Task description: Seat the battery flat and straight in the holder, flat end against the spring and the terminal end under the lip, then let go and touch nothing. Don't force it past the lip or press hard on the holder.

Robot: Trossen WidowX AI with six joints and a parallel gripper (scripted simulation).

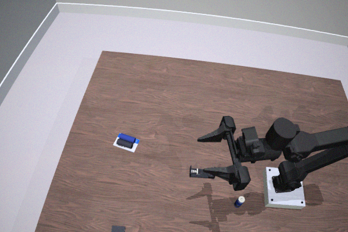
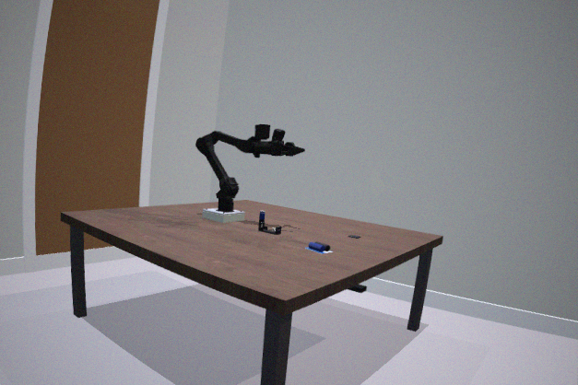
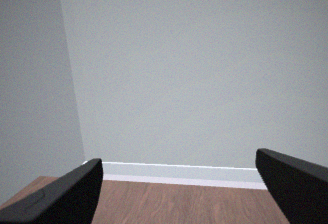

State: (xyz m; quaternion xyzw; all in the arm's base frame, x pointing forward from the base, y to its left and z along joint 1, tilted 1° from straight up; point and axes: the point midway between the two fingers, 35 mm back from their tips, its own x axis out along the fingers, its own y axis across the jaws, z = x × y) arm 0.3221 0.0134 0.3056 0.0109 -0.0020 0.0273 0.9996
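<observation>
The battery lies 180 mm behind my gripper tip, 30 mm to the left of it and 320 mm below it. From my gripper tip the other things lie so: dark block 240 mm ahead, 110 mm to the left, 350 mm below; then white card 220 mm ahead, 240 mm to the right, 340 mm below.
</observation>
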